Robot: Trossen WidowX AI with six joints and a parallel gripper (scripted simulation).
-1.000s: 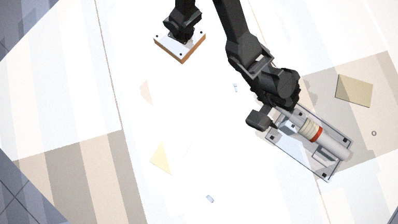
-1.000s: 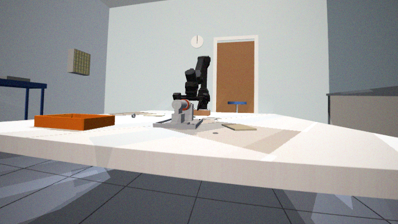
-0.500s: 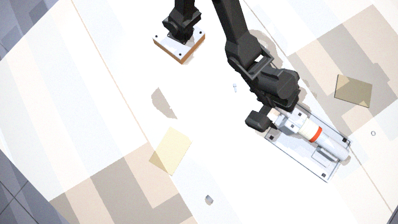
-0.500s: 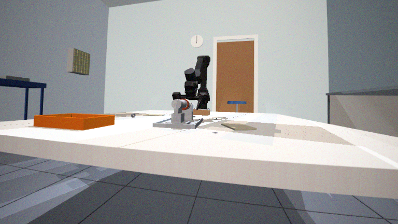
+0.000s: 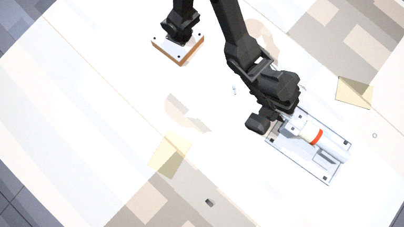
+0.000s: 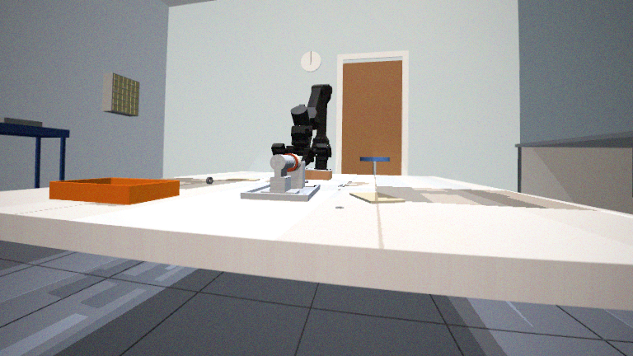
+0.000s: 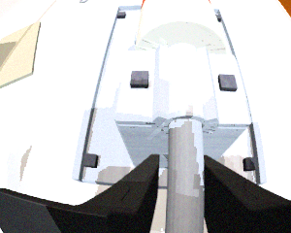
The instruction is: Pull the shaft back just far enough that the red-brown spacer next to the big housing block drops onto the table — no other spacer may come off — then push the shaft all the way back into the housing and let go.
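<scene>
Now: the red-brown spacer 9 cm ahead of my gripper tip, 1 cm to the right of it and 2 cm above it. Also, from my gripper tip: orange tray: 22 cm ahead, 36 cm to the right, 5 cm below; grey shaft: 4 cm ahead, 1 cm to the right, 2 cm above.
</scene>
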